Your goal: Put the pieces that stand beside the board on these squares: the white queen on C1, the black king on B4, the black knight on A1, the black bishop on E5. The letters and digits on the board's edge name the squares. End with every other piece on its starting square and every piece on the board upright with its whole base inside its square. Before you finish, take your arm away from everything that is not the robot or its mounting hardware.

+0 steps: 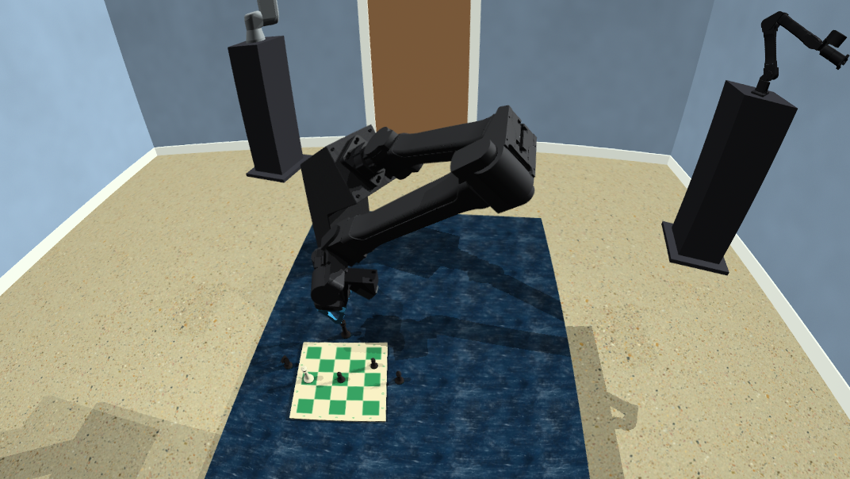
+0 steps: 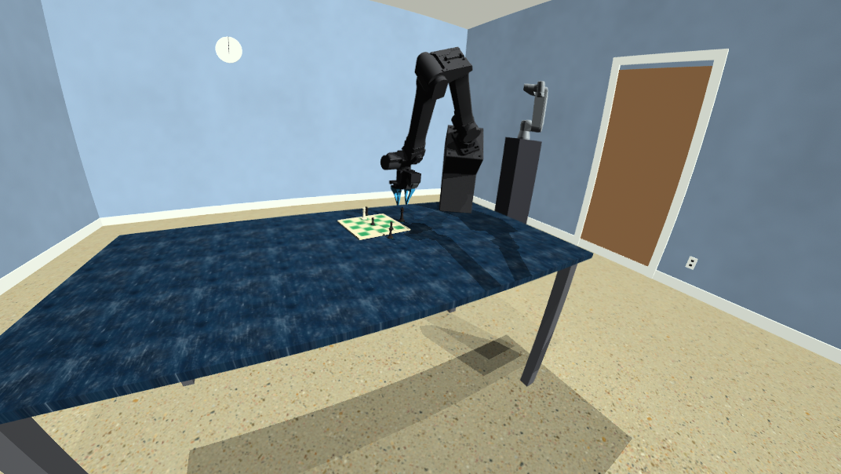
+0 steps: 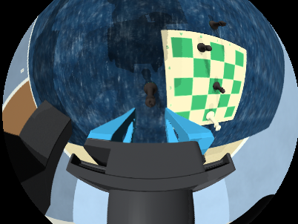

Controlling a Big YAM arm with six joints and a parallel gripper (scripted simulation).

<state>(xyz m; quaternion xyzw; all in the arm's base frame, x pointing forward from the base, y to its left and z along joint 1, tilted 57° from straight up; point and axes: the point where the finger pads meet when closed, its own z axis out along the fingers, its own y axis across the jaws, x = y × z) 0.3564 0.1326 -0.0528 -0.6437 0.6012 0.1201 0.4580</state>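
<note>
Right now the black king is 50 mm below my hand. Also, from my hand: white queen 160 mm ahead, 50 mm below, 20 mm to the right; cream board 130 mm ahead, 80 mm below, 60 mm to the left.
</note>
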